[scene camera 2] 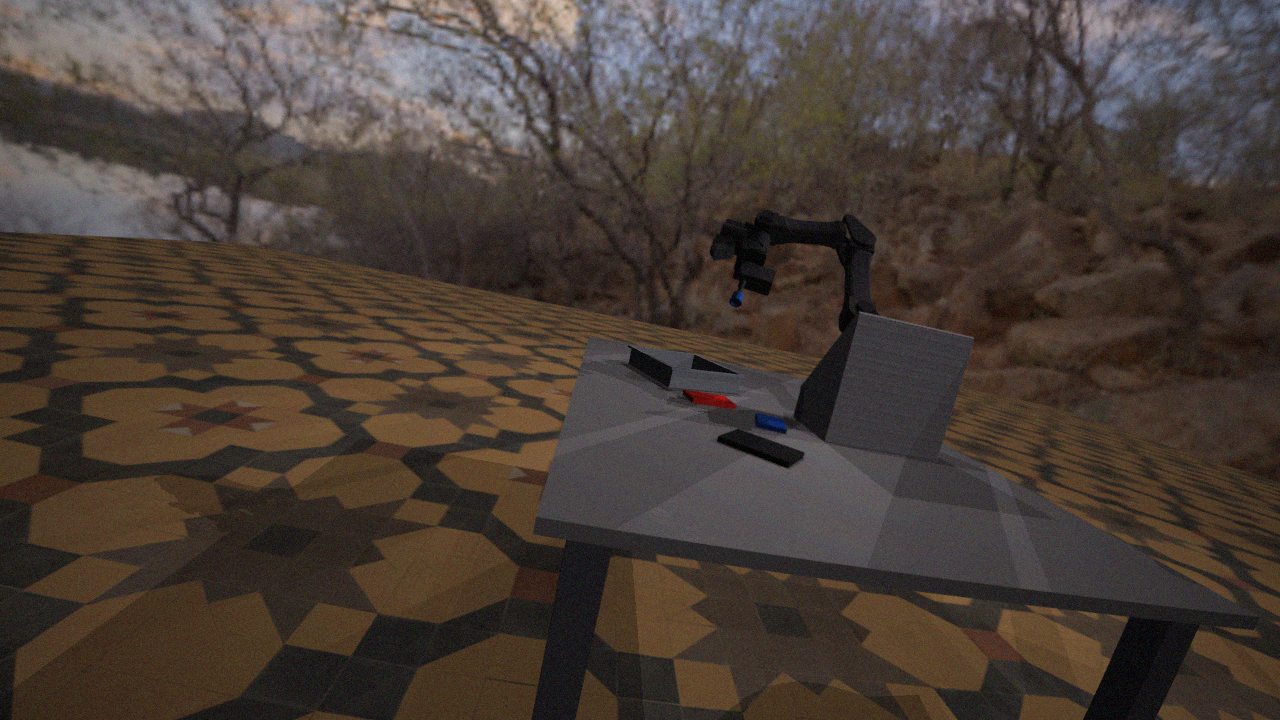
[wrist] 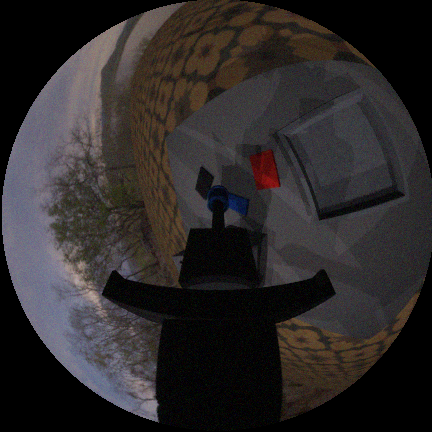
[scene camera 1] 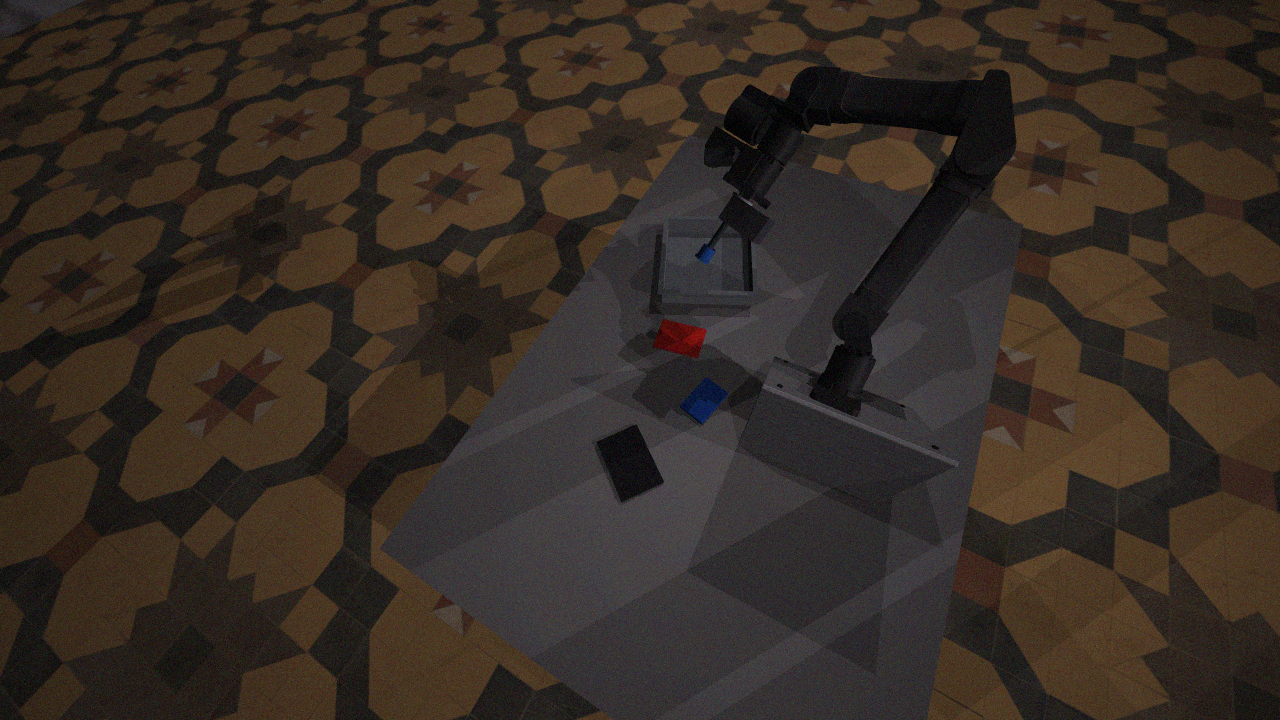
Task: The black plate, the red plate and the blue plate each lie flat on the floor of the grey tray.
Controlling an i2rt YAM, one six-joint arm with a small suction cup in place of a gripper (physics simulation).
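Frame: origin at the arm's base, x ahead, y left, z up, level; metres.
Seen in the pictures: hand, tool point: (scene camera 2: 735, 302) (wrist: 217, 194) (scene camera 1: 701, 259); arm's base, link origin: (scene camera 2: 876, 360) (scene camera 1: 836, 394).
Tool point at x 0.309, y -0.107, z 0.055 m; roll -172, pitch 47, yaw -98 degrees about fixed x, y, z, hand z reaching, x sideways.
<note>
Pixels of each thing's top centre, then the offset from my tool point to it. Level surfaces: height alone.
- grey tray, top centre: (wrist: 351, 156) (scene camera 1: 708, 252) (scene camera 2: 685, 360) 0.173 m right, 0.063 m ahead, 0.180 m down
- red plate, top centre: (scene camera 1: 680, 337) (scene camera 2: 709, 397) (wrist: 263, 170) 0.045 m left, 0.017 m ahead, 0.220 m down
- blue plate, top centre: (scene camera 1: 704, 399) (scene camera 2: 770, 420) (wrist: 236, 203) 0.153 m left, 0.101 m back, 0.221 m down
- black plate, top centre: (scene camera 2: 761, 444) (scene camera 1: 629, 461) (wrist: 202, 183) 0.343 m left, 0.036 m back, 0.221 m down
- grey table, surface height: 0.230 m down
The grey tray (scene camera 1: 702, 298) (scene camera 2: 707, 380) (wrist: 302, 180) stands on the table, and its floor shows bare. The red plate (scene camera 1: 680, 338) (scene camera 2: 708, 399) (wrist: 265, 170) lies flat on the table beside the tray. The blue plate (scene camera 1: 704, 400) (scene camera 2: 770, 422) (wrist: 240, 204) lies flat near the arm's base, partly hidden behind the suction cup in the wrist view. The black plate (scene camera 1: 630, 462) (scene camera 2: 760, 447) (wrist: 204, 182) lies flat farthest from the tray. My suction cup (scene camera 1: 705, 255) (scene camera 2: 735, 300) (wrist: 218, 198) is open and holds nothing. It hangs high above the table, apart from all three plates.
The arm stands on a grey block (scene camera 1: 832, 447) (scene camera 2: 899, 385), close beside the blue plate. The grey table (scene camera 1: 608, 591) (scene camera 2: 680, 510) (wrist: 385, 240) ends in a straight edge near the tray, with patterned floor beyond it.
</note>
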